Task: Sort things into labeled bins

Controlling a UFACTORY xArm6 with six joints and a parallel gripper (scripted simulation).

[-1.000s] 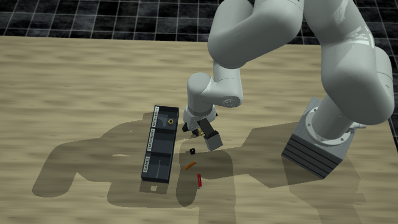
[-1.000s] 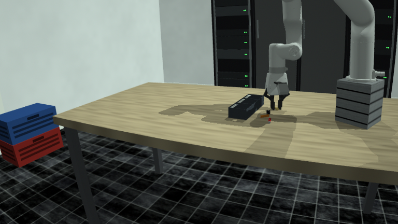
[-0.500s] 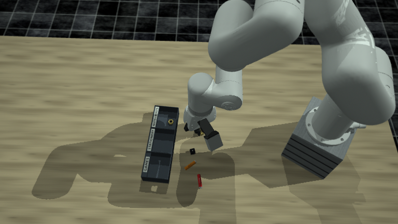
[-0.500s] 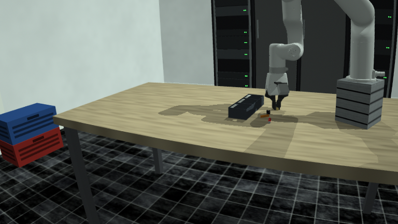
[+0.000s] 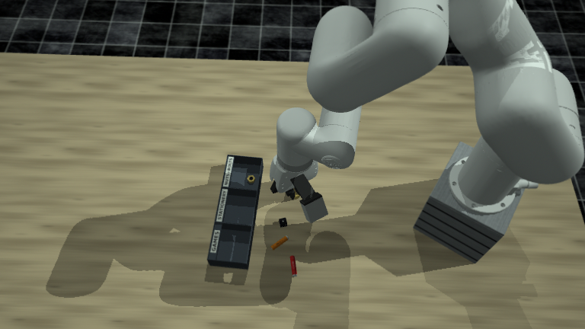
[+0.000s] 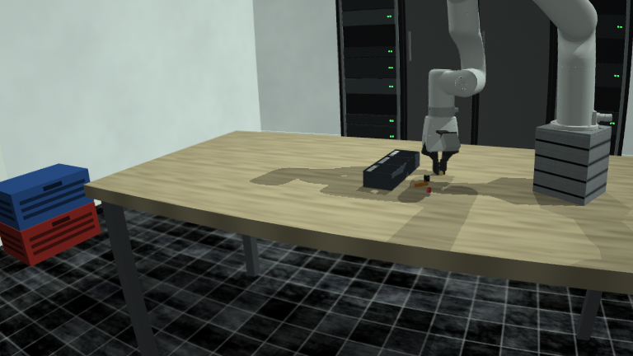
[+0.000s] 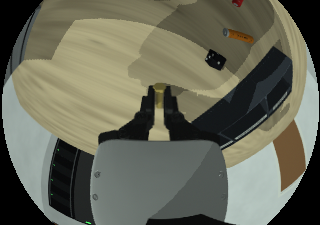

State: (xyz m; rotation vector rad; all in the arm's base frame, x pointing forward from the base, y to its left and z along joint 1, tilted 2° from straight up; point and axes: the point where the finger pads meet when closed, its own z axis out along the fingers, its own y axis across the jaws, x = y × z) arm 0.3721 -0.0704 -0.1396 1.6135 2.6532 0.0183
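My hand is 100 mm short of the brass nut, 30 mm to the left of it and 10 mm above it. From my hand the other things lie so: black die: 80 mm to the left, 30 mm ahead, 10 mm below; brass bolt: 20 mm below, 10 mm to the left; orange stick: 120 mm to the left, 30 mm ahead, 20 mm below.
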